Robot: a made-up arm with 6 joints. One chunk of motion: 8 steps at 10 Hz.
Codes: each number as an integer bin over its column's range. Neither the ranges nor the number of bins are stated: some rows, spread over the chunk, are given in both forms.
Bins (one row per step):
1: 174 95 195 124 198 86
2: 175 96 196 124 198 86
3: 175 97 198 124 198 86
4: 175 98 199 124 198 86
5: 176 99 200 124 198 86
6: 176 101 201 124 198 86
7: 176 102 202 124 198 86
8: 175 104 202 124 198 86
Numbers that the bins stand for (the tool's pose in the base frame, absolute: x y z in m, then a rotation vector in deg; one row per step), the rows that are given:
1: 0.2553 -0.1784 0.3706 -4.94 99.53 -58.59
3: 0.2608 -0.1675 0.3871 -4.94 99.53 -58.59
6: 0.2663 -0.1455 0.4035 -4.94 99.53 -58.59
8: 0.2608 -0.1290 0.4090 -4.94 99.53 -58.59
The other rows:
2: 0.2608 -0.1729 0.3761 -4.94 99.53 -58.59
4: 0.2608 -0.1620 0.3925 -4.94 99.53 -58.59
5: 0.2663 -0.1565 0.3980 -4.94 99.53 -58.59
7: 0.2663 -0.1400 0.4090 -4.94 99.53 -58.59

